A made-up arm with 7 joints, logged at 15 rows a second.
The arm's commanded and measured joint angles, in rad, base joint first. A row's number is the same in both.
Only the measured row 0 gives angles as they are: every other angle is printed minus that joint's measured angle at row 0.
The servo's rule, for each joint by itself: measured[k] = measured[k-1] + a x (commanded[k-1-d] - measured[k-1]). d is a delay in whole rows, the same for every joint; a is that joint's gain. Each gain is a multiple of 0.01, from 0.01 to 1. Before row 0 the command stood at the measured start. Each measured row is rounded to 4 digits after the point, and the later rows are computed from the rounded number. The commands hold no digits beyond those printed.
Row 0, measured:
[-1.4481 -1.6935 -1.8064 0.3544 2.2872 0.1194 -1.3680]
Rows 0 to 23, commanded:
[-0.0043 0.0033 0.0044 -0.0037 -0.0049 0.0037 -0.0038]
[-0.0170 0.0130 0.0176 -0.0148 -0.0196 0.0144 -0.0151]
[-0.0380 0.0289 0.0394 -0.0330 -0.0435 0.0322 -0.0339]
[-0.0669 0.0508 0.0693 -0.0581 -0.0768 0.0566 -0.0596]
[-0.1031 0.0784 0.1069 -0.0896 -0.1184 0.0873 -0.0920]
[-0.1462 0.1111 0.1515 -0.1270 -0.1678 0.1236 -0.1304]
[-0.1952 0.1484 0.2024 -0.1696 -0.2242 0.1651 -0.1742]
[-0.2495 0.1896 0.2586 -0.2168 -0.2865 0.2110 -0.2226]
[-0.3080 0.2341 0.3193 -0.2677 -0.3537 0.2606 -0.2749]
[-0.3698 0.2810 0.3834 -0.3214 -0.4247 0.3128 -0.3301]
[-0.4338 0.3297 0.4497 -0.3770 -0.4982 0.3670 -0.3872]
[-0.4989 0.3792 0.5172 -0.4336 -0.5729 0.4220 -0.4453]
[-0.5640 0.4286 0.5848 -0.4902 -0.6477 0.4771 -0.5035]
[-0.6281 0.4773 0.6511 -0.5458 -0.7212 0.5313 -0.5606]
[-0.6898 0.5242 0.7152 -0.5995 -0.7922 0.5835 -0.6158]
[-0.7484 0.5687 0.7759 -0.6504 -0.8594 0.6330 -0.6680]
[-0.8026 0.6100 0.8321 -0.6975 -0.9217 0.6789 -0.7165]
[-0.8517 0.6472 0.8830 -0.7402 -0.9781 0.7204 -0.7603]
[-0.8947 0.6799 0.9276 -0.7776 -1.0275 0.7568 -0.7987]
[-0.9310 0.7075 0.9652 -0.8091 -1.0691 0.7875 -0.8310]
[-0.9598 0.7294 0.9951 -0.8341 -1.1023 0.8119 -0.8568]
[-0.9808 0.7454 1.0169 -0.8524 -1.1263 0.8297 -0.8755]
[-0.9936 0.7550 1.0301 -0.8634 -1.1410 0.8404 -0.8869]
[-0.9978 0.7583 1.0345 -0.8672 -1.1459 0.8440 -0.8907]
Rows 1 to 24, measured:
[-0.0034 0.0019 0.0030 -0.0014 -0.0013 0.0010 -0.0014]
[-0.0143 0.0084 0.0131 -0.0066 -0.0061 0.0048 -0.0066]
[-0.0333 0.0205 0.0312 -0.0169 -0.0158 0.0125 -0.0170]
[-0.0602 0.0384 0.0575 -0.0330 -0.0317 0.0248 -0.0332]
[-0.0945 0.0620 0.0916 -0.0551 -0.0542 0.0423 -0.0555]
[-0.1359 0.0910 0.1329 -0.0831 -0.0837 0.0651 -0.0840]
[-0.1833 0.1249 0.1809 -0.1168 -0.1202 0.0931 -0.1183]
[-0.2363 0.1631 0.2345 -0.1558 -0.1634 0.1261 -0.1579]
[-0.2937 0.2050 0.2930 -0.1994 -0.2129 0.1638 -0.2024]
[-0.3546 0.2498 0.3554 -0.2470 -0.2680 0.2055 -0.2509]
[-0.4180 0.2969 0.4205 -0.2977 -0.3279 0.2507 -0.3027]
[-0.4827 0.3455 0.4872 -0.3507 -0.3916 0.2987 -0.3569]
[-0.5477 0.3945 0.5545 -0.4051 -0.4582 0.3487 -0.4126]
[-0.6120 0.4434 0.6212 -0.4600 -0.5266 0.3998 -0.4688]
[-0.6742 0.4911 0.6861 -0.5144 -0.5957 0.4512 -0.5247]
[-0.7336 0.5369 0.7481 -0.5674 -0.6643 0.5021 -0.5792]
[-0.7888 0.5800 0.8061 -0.6181 -0.7312 0.5516 -0.6314]
[-0.8391 0.6196 0.8592 -0.6657 -0.7954 0.5989 -0.6804]
[-0.8836 0.6552 0.9064 -0.7093 -0.8557 0.6431 -0.7254]
[-0.9215 0.6861 0.9470 -0.7482 -0.9112 0.6835 -0.7655]
[-0.9521 0.7116 0.9802 -0.7817 -0.9609 0.7195 -0.8002]
[-0.9751 0.7315 1.0055 -0.8093 -1.0039 0.7504 -0.8288]
[-0.9899 0.7454 1.0225 -0.8304 -1.0395 0.7756 -0.8509]
[-0.9962 0.7530 1.0308 -0.8448 -1.0672 0.7948 -0.8660]
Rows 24 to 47, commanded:
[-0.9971 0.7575 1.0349 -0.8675 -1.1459 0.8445 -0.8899]
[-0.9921 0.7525 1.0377 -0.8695 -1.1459 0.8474 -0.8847]
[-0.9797 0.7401 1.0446 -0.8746 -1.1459 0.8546 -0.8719]
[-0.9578 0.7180 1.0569 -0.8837 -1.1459 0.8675 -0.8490]
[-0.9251 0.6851 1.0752 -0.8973 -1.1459 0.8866 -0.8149]
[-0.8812 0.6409 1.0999 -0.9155 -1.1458 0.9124 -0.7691]
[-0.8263 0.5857 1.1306 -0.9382 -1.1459 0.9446 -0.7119]
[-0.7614 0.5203 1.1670 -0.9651 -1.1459 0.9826 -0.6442]
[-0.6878 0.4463 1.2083 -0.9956 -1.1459 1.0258 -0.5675]
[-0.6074 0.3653 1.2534 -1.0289 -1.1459 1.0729 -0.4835]
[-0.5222 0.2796 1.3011 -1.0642 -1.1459 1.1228 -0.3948]
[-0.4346 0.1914 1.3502 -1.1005 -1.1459 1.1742 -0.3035]
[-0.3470 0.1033 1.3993 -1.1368 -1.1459 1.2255 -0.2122]
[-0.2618 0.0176 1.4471 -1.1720 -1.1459 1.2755 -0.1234]
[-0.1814 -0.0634 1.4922 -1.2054 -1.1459 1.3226 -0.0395]
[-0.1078 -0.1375 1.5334 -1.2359 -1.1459 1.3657 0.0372]
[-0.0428 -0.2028 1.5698 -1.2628 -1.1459 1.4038 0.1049]
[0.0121 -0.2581 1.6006 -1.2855 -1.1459 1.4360 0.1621]
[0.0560 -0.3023 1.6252 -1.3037 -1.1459 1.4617 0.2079]
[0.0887 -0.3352 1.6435 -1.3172 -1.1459 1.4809 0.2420]
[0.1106 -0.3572 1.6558 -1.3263 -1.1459 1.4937 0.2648]
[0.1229 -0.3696 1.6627 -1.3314 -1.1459 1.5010 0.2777]
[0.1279 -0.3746 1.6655 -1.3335 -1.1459 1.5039 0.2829]
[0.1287 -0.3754 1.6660 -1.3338 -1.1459 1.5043 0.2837]
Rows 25 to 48, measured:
[-0.9969 0.7557 1.0336 -0.8537 -1.0877 0.8087 -0.8751]
[-0.9931 0.7538 1.0364 -0.8599 -1.1028 0.8195 -0.8787]
[-0.9824 0.7457 1.0421 -0.8656 -1.1140 0.8293 -0.8761]
[-0.9627 0.7294 1.0523 -0.8727 -1.1223 0.8400 -0.8658]
[-0.9326 0.7033 1.0681 -0.8823 -1.1284 0.8530 -0.8465]
[-0.8915 0.6665 1.0900 -0.8952 -1.1329 0.8696 -0.8171]
[-0.8393 0.6188 1.1180 -0.9120 -1.1363 0.8906 -0.7771]
[-0.7770 0.5607 1.1518 -0.9327 -1.1388 0.9164 -0.7266]
[-0.7056 0.4932 1.1908 -0.9572 -1.1406 0.9470 -0.6661]
[-0.6270 0.4177 1.2340 -0.9852 -1.1420 0.9823 -0.5967]
[-0.5432 0.3362 1.2803 -1.0160 -1.1430 1.0216 -0.5200]
[-0.4563 0.2508 1.3285 -1.0490 -1.1438 1.0643 -0.4377]
[-0.3689 0.1638 1.3774 -1.0832 -1.1443 1.1094 -0.3520]
[-0.2832 0.0775 1.4255 -1.1178 -1.1447 1.1559 -0.2651]
[-0.2018 -0.0056 1.4715 -1.1520 -1.1450 1.2026 -0.1794]
[-0.1266 -0.0834 1.5142 -1.1847 -1.1452 1.2483 -0.0971]
[-0.0596 -0.1538 1.5526 -1.2152 -1.1454 1.2918 -0.0203]
[-0.0022 -0.2153 1.5857 -1.2426 -1.1455 1.3322 0.0490]
[0.0444 -0.2666 1.6130 -1.2664 -1.1456 1.3685 0.1094]
[0.0798 -0.3071 1.6340 -1.2862 -1.1457 1.4000 0.1598]
[0.1044 -0.3367 1.6490 -1.3018 -1.1458 1.4262 0.1997]
[0.1192 -0.3561 1.6585 -1.3133 -1.1458 1.4471 0.2293]
[0.1262 -0.3670 1.6633 -1.3212 -1.1458 1.4630 0.2497]
[0.1282 -0.3720 1.6652 -1.3261 -1.1458 1.4746 0.2626]

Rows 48 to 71, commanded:
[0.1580 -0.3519 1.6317 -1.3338 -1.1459 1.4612 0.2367]
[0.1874 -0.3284 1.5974 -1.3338 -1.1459 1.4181 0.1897]
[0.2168 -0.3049 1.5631 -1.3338 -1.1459 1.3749 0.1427]
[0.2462 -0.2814 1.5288 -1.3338 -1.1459 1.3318 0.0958]
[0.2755 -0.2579 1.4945 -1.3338 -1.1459 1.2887 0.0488]
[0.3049 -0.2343 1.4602 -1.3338 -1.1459 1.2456 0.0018]
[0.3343 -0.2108 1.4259 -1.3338 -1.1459 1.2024 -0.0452]
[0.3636 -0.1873 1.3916 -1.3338 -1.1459 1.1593 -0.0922]
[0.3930 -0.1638 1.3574 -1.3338 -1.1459 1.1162 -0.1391]
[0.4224 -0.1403 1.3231 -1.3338 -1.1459 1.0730 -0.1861]
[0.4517 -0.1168 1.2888 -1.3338 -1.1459 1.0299 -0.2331]
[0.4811 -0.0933 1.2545 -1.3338 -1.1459 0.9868 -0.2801]
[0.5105 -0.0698 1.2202 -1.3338 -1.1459 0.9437 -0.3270]
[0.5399 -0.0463 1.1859 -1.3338 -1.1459 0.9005 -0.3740]
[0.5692 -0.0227 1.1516 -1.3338 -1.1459 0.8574 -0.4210]
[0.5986 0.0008 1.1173 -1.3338 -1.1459 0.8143 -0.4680]
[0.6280 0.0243 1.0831 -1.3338 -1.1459 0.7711 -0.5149]
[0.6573 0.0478 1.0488 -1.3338 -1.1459 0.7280 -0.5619]
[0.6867 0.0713 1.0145 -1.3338 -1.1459 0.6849 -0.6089]
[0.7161 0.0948 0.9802 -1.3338 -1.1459 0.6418 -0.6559]
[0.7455 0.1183 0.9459 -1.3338 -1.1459 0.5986 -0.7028]
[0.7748 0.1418 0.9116 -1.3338 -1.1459 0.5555 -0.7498]
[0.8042 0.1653 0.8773 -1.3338 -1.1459 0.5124 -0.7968]
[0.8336 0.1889 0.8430 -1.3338 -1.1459 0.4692 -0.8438]
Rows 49 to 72, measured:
[0.1520 -0.3601 1.6421 -1.3291 -1.1458 1.4708 0.2528]
[0.1803 -0.3414 1.6113 -1.3309 -1.1458 1.4560 0.2288]
[0.2095 -0.3199 1.5780 -1.3320 -1.1458 1.4333 0.1961]
[0.2389 -0.2972 1.5441 -1.3327 -1.1458 1.4049 0.1580]
[0.2682 -0.2740 1.5099 -1.3331 -1.1458 1.3724 0.1165]
[0.2976 -0.2506 1.4756 -1.3334 -1.1458 1.3369 0.0729]
[0.3270 -0.2271 1.4413 -1.3336 -1.1458 1.2992 0.0280]
[0.3563 -0.2036 1.4070 -1.3337 -1.1458 1.2600 -0.0177]
[0.3857 -0.1801 1.3728 -1.3337 -1.1458 1.2197 -0.0638]
[0.4151 -0.1566 1.3385 -1.3337 -1.1458 1.1786 -0.1103]
[0.4444 -0.1331 1.3042 -1.3337 -1.1458 1.1370 -0.1570]
[0.4738 -0.1096 1.2699 -1.3337 -1.1458 1.0949 -0.2038]
[0.5032 -0.0861 1.2356 -1.3337 -1.1458 1.0526 -0.2506]
[0.5326 -0.0626 1.2013 -1.3337 -1.1458 1.0100 -0.2975]
[0.5619 -0.0391 1.1670 -1.3337 -1.1458 0.9673 -0.3444]
[0.5913 -0.0156 1.1327 -1.3337 -1.1458 0.9245 -0.3914]
[0.6207 0.0079 1.0985 -1.3337 -1.1458 0.8815 -0.4383]
[0.6500 0.0314 1.0642 -1.3337 -1.1458 0.8385 -0.4853]
[0.6794 0.0549 1.0299 -1.3337 -1.1458 0.7955 -0.5323]
[0.7088 0.0784 0.9956 -1.3337 -1.1458 0.7525 -0.5793]
[0.7382 0.1019 0.9613 -1.3337 -1.1458 0.7094 -0.6262]
[0.7675 0.1254 0.9270 -1.3337 -1.1458 0.6663 -0.6732]
[0.7969 0.1489 0.8927 -1.3337 -1.1458 0.6232 -0.7202]
[0.8263 0.1725 0.8584 -1.3337 -1.1458 0.5801 -0.7672]

